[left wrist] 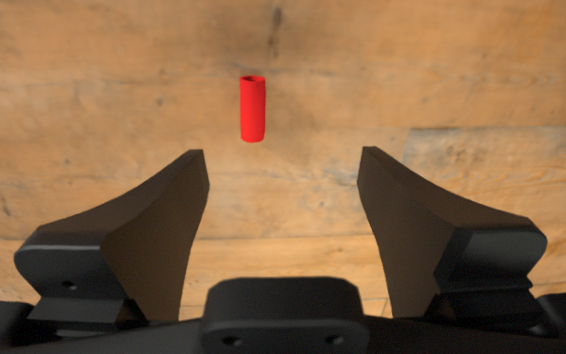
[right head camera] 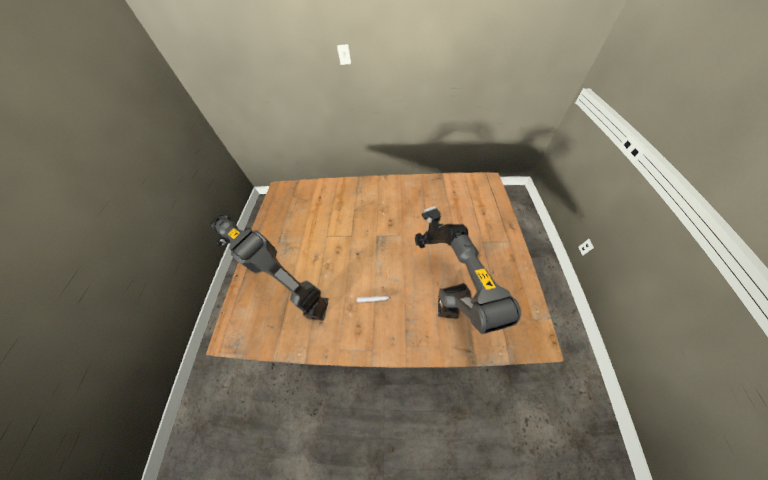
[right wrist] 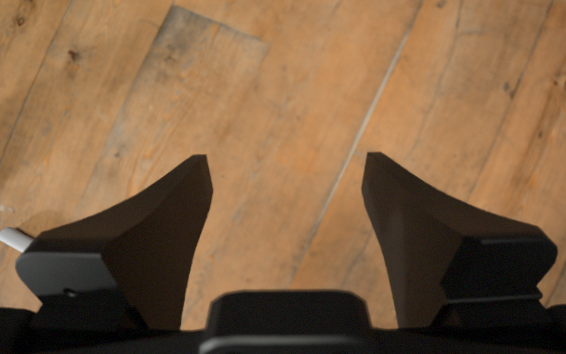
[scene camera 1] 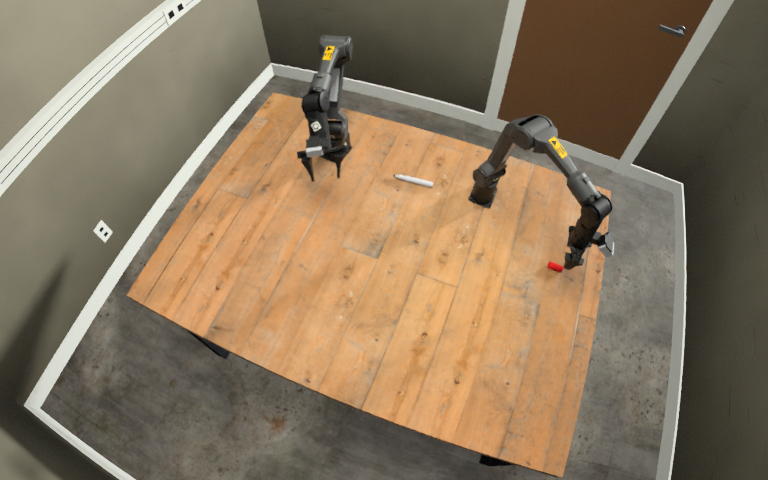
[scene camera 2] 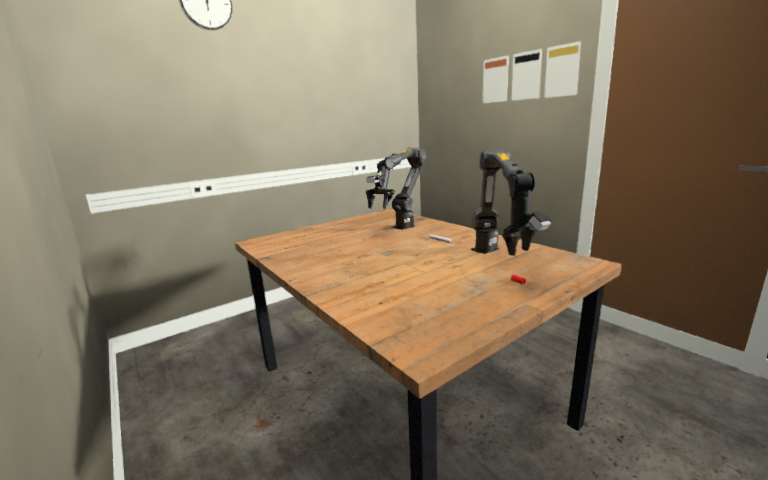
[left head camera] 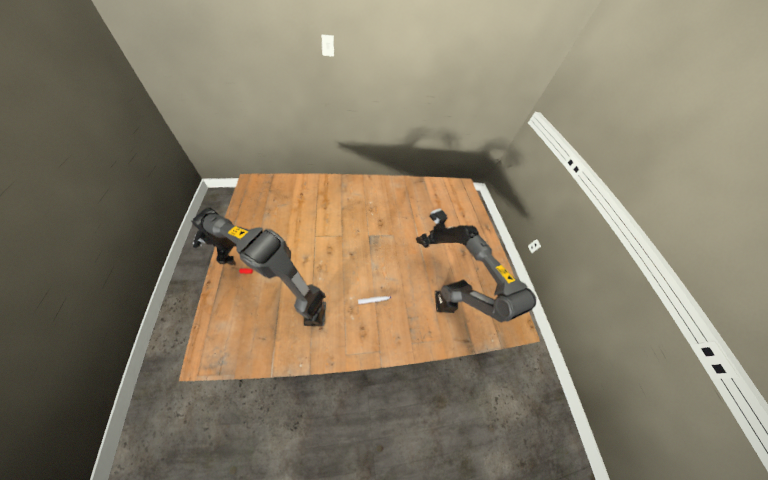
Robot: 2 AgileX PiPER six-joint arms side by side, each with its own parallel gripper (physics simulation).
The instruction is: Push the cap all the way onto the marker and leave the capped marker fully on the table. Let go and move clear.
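Note:
The red cap lies on its side on the table, apart from the marker. In the left wrist view its hollow end faces the top. The white marker lies uncapped between the arm bases; its end shows in the right wrist view. My left gripper is open and empty above the table, close to the cap, which shows beyond the fingertips, left of their middle. My right gripper is open and empty above the table.
The wooden table carries both arm bases. The left arm's base and the right arm's base stand on either side of the marker. The cap lies near one side edge.

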